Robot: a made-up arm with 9 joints. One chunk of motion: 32 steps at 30 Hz.
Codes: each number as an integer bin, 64 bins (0 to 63) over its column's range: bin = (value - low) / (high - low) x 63, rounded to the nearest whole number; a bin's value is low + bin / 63 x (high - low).
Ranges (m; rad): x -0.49..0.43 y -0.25..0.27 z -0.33..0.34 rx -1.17..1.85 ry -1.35..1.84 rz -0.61..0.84
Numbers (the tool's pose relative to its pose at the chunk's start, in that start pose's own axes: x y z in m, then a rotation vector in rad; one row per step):
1: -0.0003 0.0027 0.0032 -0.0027 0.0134 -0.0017
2: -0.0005 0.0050 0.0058 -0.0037 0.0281 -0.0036
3: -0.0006 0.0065 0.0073 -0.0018 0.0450 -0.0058
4: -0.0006 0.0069 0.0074 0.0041 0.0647 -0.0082
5: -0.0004 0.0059 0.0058 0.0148 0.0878 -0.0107
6: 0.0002 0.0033 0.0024 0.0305 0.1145 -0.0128
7: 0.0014 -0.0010 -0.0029 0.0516 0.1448 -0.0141
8: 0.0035 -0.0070 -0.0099 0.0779 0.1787 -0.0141
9: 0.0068 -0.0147 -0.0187 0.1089 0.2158 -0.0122
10: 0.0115 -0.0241 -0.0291 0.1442 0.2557 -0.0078
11: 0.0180 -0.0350 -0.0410 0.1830 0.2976 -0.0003
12: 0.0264 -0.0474 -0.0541 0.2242 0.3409 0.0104
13: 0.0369 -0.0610 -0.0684 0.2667 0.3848 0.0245
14: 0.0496 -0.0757 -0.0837 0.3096 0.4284 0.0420
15: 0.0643 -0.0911 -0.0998 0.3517 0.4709 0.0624
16: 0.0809 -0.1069 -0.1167 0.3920 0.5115 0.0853
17: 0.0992 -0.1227 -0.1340 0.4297 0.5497 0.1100
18: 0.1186 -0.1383 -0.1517 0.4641 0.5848 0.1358
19: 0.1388 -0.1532 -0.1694 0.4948 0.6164 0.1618
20: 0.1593 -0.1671 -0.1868 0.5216 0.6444 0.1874
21: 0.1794 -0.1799 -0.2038 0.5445 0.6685 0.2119
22: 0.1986 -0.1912 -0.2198 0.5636 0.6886 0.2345
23: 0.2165 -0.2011 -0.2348 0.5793 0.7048 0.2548
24: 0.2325 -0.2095 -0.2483 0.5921 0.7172 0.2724
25: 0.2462 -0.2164 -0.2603 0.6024 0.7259 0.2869
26: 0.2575 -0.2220 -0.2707 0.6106 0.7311 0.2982
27: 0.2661 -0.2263 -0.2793 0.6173 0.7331 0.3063
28: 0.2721 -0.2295 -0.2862 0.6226 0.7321 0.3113
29: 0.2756 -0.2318 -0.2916 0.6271 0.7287 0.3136
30: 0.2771 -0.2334 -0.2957 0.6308 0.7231 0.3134
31: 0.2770 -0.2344 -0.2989 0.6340 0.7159 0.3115
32: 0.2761 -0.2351 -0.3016 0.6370 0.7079 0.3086
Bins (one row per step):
1: 34 31 31 24 27 26
2: 34 31 32 24 27 26
3: 34 31 32 24 28 26
4: 34 31 32 24 28 26
5: 34 31 32 25 28 26
6: 34 31 31 25 29 26
7: 34 30 31 25 30 26
8: 34 29 30 26 30 26
9: 34 29 29 27 31 26
10: 34 27 28 27 32 26
11: 35 26 27 28 33 26
12: 35 25 26 29 33 27
13: 36 23 25 30 34 28
14: 37 21 23 31 35 28
15: 38 19 22 32 36 29
16: 39 17 20 33 37 30
17: 40 15 18 33 38 31
18: 42 14 17 34 38 32
19: 43 12 15 35 39 34
20: 44 10 13 35 39 35
21: 46 8 12 36 40 36
22: 47 7 10 36 40 37
23: 48 6 9 36 41 38
24: 49 5 8 37 41 38
25: 50 4 7 37 41 39
26: 51 3 6 37 41 39
27: 52 3 5 37 41 40
28: 52 2 4 37 41 40
29: 52 2 4 37 41 40
30: 53 2 3 38 41 40
31: 53 2 3 38 41 40
32: 52 2 3 38 41 40

